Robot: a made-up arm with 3 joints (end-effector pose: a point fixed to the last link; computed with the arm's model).
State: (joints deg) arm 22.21 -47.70 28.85
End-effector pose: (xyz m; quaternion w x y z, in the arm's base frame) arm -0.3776 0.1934 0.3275 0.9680 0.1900 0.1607 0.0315
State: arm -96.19 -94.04 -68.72
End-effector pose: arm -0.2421 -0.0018 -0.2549 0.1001 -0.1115 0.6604 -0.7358
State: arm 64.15 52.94 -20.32
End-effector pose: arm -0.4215 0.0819 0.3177 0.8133 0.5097 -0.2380 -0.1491
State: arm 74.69 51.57 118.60
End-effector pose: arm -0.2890 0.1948 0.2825 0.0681 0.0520 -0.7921 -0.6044
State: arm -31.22 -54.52 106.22
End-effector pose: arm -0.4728 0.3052 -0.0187 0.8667 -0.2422 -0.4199 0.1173
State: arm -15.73 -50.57 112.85
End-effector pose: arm -0.4776 0.3018 0.0404 0.8479 -0.1171 -0.5123 0.0708
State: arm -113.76 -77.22 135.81
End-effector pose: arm -0.4569 -0.0104 -0.2756 0.4765 -0.7304 -0.2674 0.4098
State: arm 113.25 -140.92 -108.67
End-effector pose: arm -0.3514 -0.1356 0.2925 0.3139 0.4765 -0.4518 -0.6858
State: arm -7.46 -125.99 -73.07
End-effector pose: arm -0.2720 0.2867 -0.0026 0.1652 -0.0108 -0.9841 0.0642
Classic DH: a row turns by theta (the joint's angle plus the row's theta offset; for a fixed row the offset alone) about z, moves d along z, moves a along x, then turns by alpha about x. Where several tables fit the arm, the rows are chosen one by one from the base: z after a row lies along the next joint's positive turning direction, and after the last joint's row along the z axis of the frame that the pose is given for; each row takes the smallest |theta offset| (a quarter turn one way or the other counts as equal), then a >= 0, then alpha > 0; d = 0 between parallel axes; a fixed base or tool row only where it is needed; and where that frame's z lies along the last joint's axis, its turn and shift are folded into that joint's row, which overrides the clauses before.
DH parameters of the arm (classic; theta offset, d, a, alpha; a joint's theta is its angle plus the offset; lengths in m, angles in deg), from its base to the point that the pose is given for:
base (fixed): 90 0.0359 0 90
joint 1: 90 -0.3035 0.0519 -90
joint 2: -68.54 0 -0.0653 0
joint 3: -21.46 -0.2893 -0.0522 -90
tool (fixed): 0 0.1048 0 0

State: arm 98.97 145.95 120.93
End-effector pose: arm -0.1323 -0.1282 0.3086 0.4467 0.5227 0.4717 0.5520
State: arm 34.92 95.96 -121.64
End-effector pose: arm -0.2751 0.1737 0.2925 0.9301 0.2925 0.2120 0.0667
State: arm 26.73 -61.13 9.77
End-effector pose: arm -0.3045 0.1685 0.3445 0.8768 0.2083 0.4216 0.1002
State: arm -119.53 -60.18 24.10
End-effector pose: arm -0.3349 0.0386 -0.3184 0.4788 -0.8215 0.1559 -0.2676
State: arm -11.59 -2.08 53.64
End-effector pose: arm -0.4796 0.2944 0.0312 0.8959 -0.0909 -0.4327 0.0439
